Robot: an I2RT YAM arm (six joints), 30 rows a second.
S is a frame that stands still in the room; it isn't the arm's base.
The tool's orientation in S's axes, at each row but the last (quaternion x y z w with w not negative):
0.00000 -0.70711 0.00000 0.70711
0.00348 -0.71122 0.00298 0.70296
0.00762 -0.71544 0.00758 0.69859
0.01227 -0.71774 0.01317 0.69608
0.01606 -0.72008 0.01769 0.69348
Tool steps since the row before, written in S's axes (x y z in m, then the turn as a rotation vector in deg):
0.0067 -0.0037 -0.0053 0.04 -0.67 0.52
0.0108 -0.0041 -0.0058 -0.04 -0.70 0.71
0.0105 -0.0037 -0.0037 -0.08 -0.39 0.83
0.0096 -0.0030 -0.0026 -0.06 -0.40 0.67
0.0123 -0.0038 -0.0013 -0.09 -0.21 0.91
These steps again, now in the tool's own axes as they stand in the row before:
-0.0053 -0.0037 -0.0067 0.52 -0.67 -0.04
-0.0059 -0.0042 -0.0107 0.71 -0.70 0.04
-0.0039 -0.0039 -0.0103 0.83 -0.39 0.07
-0.0029 -0.0033 -0.0094 0.67 -0.40 0.05
-0.0018 -0.0044 -0.0120 0.91 -0.21 0.07

